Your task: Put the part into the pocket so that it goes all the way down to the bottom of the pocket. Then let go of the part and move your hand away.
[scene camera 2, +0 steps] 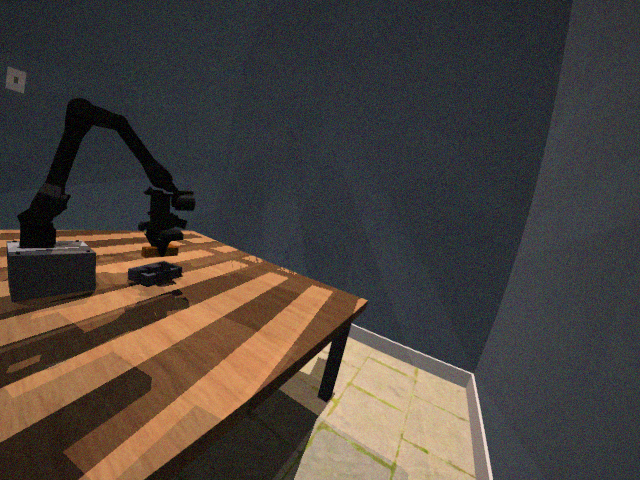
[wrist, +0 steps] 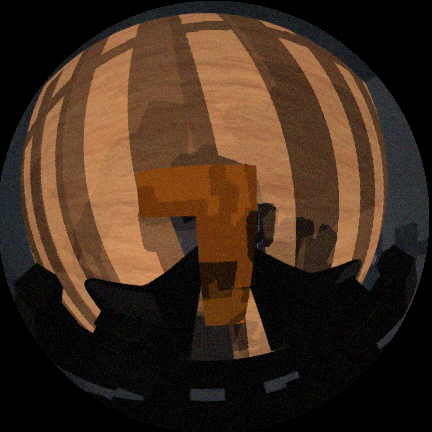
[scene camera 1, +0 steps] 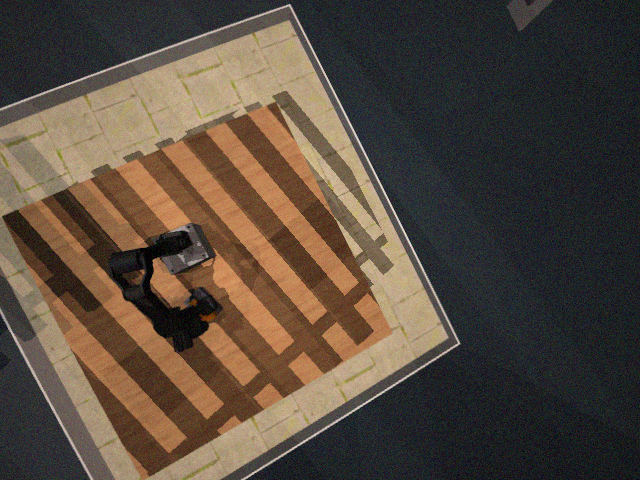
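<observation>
The orange L-shaped part is held between the fingers of my gripper, which is shut on it. The part looks roughly level. The dark blue-grey pocket block lies on the table. In scene camera 2 the part shows above the block, with a gap between them. In the wrist view the part covers most of the block, and pieces of it show beside the part's stem. The inside of the pocket is hidden there. In scene camera 1 the arm covers some of both.
The arm's grey base box stands on the wooden table, close to the pocket block. Dark stripes of shadow cross the table top. The table's corner is to the right in scene camera 2.
</observation>
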